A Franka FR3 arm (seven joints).
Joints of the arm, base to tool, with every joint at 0 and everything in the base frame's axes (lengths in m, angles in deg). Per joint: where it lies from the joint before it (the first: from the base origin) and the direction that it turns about. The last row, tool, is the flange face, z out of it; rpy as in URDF.
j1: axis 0 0 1 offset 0 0 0.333
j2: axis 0 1 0 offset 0 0 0
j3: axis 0 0 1 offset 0 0 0.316
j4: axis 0 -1 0 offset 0.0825 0 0
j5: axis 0 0 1 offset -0.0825 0 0.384
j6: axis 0 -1 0 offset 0 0 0
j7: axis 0 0 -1 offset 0.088 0 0
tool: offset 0 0 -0.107 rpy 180 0 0
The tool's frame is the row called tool.
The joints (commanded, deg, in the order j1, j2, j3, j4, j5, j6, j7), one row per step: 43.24 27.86 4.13 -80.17 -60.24 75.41 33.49; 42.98 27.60 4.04 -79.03 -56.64 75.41 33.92; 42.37 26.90 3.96 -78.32 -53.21 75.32 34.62; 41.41 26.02 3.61 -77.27 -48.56 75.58 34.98; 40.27 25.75 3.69 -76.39 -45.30 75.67 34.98; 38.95 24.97 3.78 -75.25 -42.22 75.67 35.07; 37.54 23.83 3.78 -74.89 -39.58 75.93 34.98; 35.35 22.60 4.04 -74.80 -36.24 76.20 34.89; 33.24 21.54 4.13 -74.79 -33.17 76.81 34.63; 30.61 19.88 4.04 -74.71 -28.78 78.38 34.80
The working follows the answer.
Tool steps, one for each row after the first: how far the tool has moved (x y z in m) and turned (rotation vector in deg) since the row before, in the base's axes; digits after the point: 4 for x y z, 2 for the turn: -0.0009 -0.0004 0.0052 3.45 1.17 -1.63; 0.0000 -0.0047 0.0075 3.37 0.82 -2.05; 0.0025 -0.0077 0.0106 4.61 1.36 -2.45; 0.0036 -0.0064 0.0047 3.14 1.38 -1.74; 0.0039 -0.0088 0.0129 3.52 0.60 -1.92; 0.0036 -0.0115 0.0121 3.02 0.51 -1.63; 0.0052 -0.0162 0.0102 3.54 1.05 -2.19; 0.0060 -0.0161 0.0086 3.35 0.81 -1.86; 0.0071 -0.0199 0.0156 5.31 -0.09 -2.50
Tool pose at each row, in the base's axes (x y z in m, rotation vector in deg; rounded; the steps above come from the unrounded poses): 0.5249 0.3951 0.4530 113.68 15.96 17.74; 0.5241 0.3947 0.4582 117.44 14.69 16.19; 0.5241 0.3900 0.4658 121.06 12.73 14.68; 0.5265 0.3823 0.4763 125.98 10.49 12.49; 0.5302 0.3759 0.4810 129.36 9.09 10.40; 0.5341 0.3671 0.4940 133.00 6.99 9.10; 0.5377 0.3556 0.5060 136.10 5.17 7.96; 0.5429 0.3393 0.5163 139.73 2.86 5.91; 0.5489 0.3232 0.5249 143.11 0.79 4.23; 0.5560 0.3033 0.5404 148.36 -2.62 3.41

